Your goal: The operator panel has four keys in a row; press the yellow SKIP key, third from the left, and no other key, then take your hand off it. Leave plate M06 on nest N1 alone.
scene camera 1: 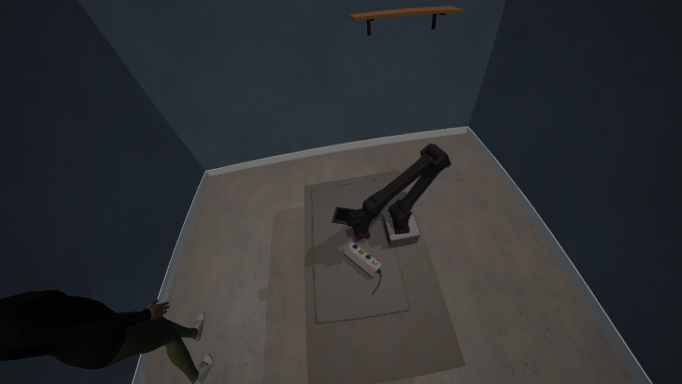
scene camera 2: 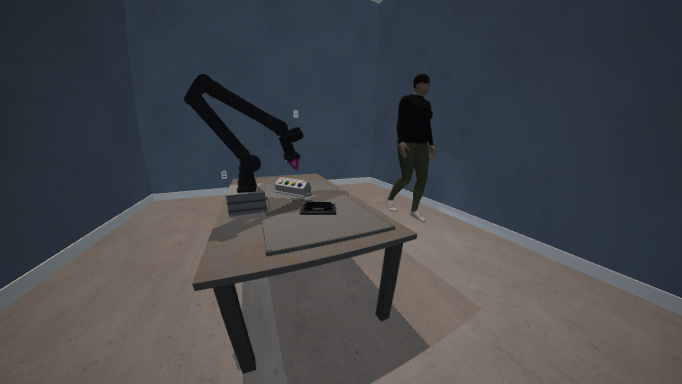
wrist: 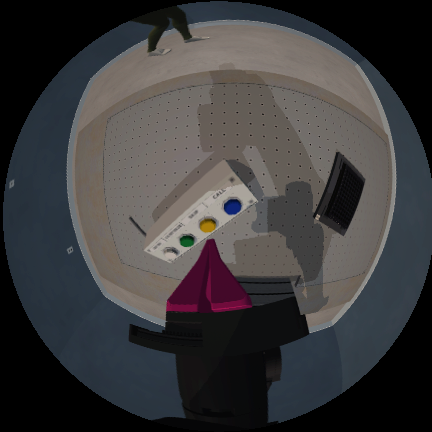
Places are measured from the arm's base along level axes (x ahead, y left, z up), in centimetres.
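Pixels of known places: gripper, fingertip midpoint: (scene camera 1: 356,241) (scene camera 2: 296,169) (wrist: 211,242); arm's base at its link origin: (scene camera 1: 400,224) (scene camera 2: 247,188).
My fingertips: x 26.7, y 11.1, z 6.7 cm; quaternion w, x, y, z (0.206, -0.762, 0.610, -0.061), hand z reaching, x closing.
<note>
For each thing: its top centre in the pictures, then the offset to it from my fingertips. "pt": a spot on its surface instead. Level surfaces: height alone.
- white operator panel at its top centre: (wrist: 183,227) (scene camera 1: 362,255) (scene camera 2: 292,179) dy +5.7, dx -2.2, dz -7.1 cm
- yellow SKIP at its top centre: (wrist: 205,226) (scene camera 1: 361,251) (scene camera 2: 293,182) dy +2.4, dx -2.1, dz -8.0 cm
- blue CALL at its top centre: (wrist: 232,209) (scene camera 1: 355,245) (scene camera 2: 299,183) dy -1.4, dx +1.3, dz -8.0 cm
- nest at a spot on its surface: (wrist: 342,195) (scene camera 1: 345,217) pt dy -24.8, dx +6.3, dz -13.3 cm
- cable at a spot on its surface: (wrist: 137,226) pt dy +22.3, dx -8.2, dz -15.1 cm
- grey board at its surface level: dz -15.5 cm
The white operator panel (scene camera 1: 358,261) (scene camera 2: 292,189) (wrist: 192,202) has four keys in a row: white (scene camera 1: 375,262) (scene camera 2: 280,182) (wrist: 170,253), green (scene camera 1: 368,256) (scene camera 2: 286,183) (wrist: 187,240), yellow SKIP (scene camera 1: 361,251) (scene camera 2: 293,184) (wrist: 208,225) and blue CALL (scene camera 1: 355,246) (scene camera 2: 299,185) (wrist: 232,206). My magenta gripper (scene camera 1: 357,239) (scene camera 2: 296,168) (wrist: 211,242) is shut and empty. Its tip hangs above the panel, apart from it, and shows just below the yellow key in the wrist view. The dark plate and nest (scene camera 1: 342,215) (scene camera 2: 318,208) (wrist: 342,195) lie apart from the panel; their markings are unreadable.
A cable (scene camera 1: 377,285) (wrist: 137,226) leaves the panel's white-key end. The arm's base block (scene camera 1: 403,238) (scene camera 2: 246,204) stands beside the grey board (scene camera 1: 350,300) (scene camera 2: 320,232) (wrist: 165,125). A person (scene camera 1: 95,325) (scene camera 2: 415,120) (wrist: 159,35) is on the floor away from the table.
</note>
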